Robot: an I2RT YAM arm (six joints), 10 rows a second.
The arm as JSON. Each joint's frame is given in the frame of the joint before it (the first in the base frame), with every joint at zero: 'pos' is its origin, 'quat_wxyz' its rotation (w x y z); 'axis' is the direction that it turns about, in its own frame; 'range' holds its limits. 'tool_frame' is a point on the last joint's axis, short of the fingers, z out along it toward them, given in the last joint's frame.
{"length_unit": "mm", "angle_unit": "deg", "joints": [
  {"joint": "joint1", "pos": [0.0, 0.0, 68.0], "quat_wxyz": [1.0, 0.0, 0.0, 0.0], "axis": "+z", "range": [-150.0, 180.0]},
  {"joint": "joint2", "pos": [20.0, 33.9, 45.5], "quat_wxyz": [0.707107, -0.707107, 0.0, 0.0], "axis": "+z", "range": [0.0, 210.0]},
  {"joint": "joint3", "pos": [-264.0, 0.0, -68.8], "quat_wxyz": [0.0, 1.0, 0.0, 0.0], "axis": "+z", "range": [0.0, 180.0]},
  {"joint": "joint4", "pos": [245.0, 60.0, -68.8], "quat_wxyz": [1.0, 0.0, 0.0, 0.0], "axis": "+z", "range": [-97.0, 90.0]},
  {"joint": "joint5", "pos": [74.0, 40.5, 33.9], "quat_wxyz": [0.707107, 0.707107, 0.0, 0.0], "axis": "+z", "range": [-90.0, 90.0]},
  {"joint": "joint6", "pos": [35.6, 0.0, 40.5], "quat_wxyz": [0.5, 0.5, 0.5, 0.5], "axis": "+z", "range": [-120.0, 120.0]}
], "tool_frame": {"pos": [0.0, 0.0, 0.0], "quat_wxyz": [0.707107, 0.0, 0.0, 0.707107]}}
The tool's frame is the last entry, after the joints.
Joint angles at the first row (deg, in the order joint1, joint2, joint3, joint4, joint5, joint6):
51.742 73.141 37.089 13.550 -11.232 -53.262
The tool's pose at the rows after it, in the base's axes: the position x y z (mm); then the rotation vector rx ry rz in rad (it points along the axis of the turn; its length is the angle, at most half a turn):
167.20 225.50 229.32 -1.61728 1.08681 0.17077
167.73 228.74 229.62 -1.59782 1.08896 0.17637
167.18 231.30 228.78 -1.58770 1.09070 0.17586
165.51 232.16 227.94 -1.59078 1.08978 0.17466
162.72 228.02 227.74 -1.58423 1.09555 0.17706
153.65 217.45 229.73 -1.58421 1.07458 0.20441
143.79 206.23 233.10 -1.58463 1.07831 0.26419
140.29 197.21 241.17 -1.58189 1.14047 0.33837
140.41 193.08 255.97 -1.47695 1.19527 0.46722
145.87 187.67 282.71 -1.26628 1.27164 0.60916
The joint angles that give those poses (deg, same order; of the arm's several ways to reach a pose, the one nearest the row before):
52.110 73.890 37.436 14.641 -10.578 -52.916
52.486 74.607 37.610 16.099 -10.106 -51.994
52.970 75.140 37.575 17.137 -9.433 -51.494
53.387 75.152 37.422 17.205 -9.065 -51.494
53.354 73.896 36.440 17.066 -8.955 -51.084
53.355 70.061 34.136 16.201 -10.526 -50.927
53.305 65.663 32.437 13.391 -12.885 -49.157
52.341 62.429 33.426 7.314 -15.350 -45.631
51.283 60.393 34.448 7.656 -18.359 -37.430
49.302 58.497 36.743 10.606 -19.327 -24.517

